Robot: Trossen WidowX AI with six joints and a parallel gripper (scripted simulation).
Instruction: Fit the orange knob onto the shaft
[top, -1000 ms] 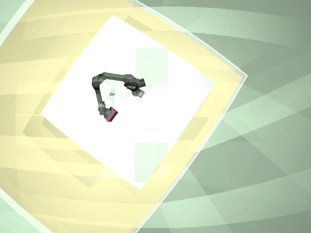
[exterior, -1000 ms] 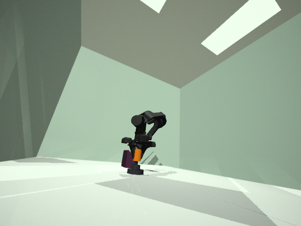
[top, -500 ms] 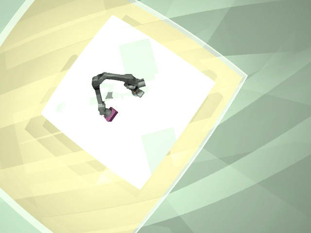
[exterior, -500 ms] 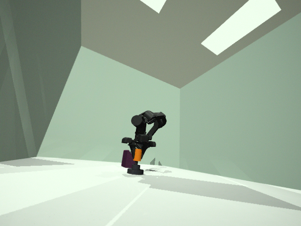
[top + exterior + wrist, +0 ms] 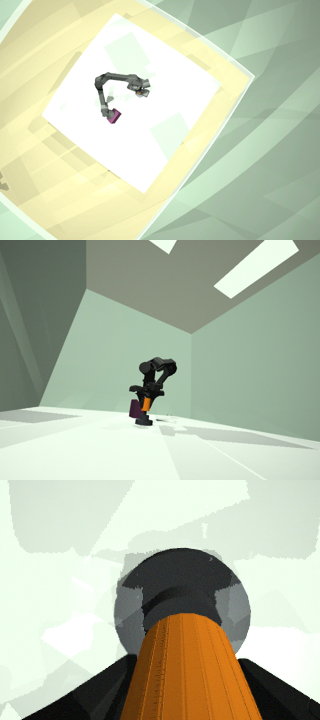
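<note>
Right now my gripper tip is 2 cm below the orange knob. Round my gripper tip: round pedestal (4 cm below).
</note>
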